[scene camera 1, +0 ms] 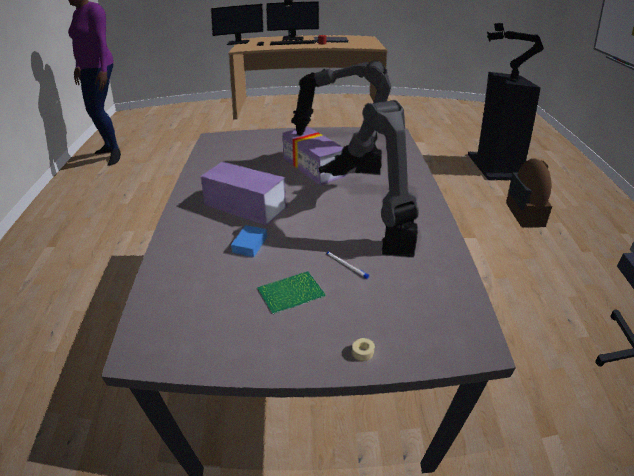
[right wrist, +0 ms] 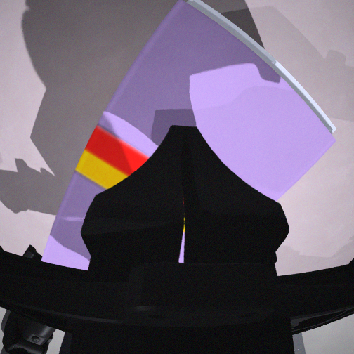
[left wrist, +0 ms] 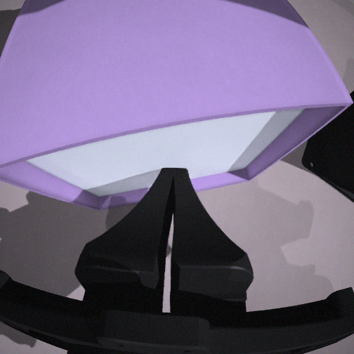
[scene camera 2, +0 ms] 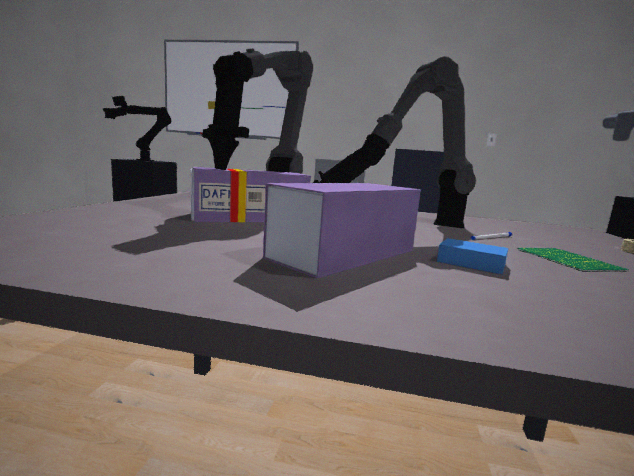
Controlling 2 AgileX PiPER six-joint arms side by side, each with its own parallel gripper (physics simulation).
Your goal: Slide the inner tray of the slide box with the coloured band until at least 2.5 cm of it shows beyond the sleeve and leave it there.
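Note:
The banded slide box [scene camera 1: 326, 145] [scene camera 2: 206, 175] [left wrist: 165, 75] [right wrist: 250, 130] is purple with a red and yellow band [scene camera 1: 294, 151] [scene camera 2: 237, 197] [right wrist: 112, 152]. In the left wrist view the tray's white end [left wrist: 145, 150] sits recessed inside the sleeve's near opening. At the opposite end a thin white strip of the tray [right wrist: 302, 92] shows beyond the sleeve. My left gripper [scene camera 1: 323, 169] [scene camera 2: 318, 179] [left wrist: 174, 182] is shut, its tips at the recessed end; contact is hard to tell. My right gripper [scene camera 1: 300, 131] [scene camera 2: 221, 168] [right wrist: 182, 142] is shut and points down at the sleeve's top.
A plain purple box with white ends [scene camera 1: 240, 189] [scene camera 2: 366, 225] stands nearer in scene camera 2. A blue block [scene camera 1: 248, 241] [scene camera 2: 471, 256], a pen [scene camera 1: 348, 265] [scene camera 2: 491, 236], a green card [scene camera 1: 291, 292] [scene camera 2: 571, 259] and a tape ring [scene camera 1: 355, 352] lie on the table [scene camera 1: 215, 327].

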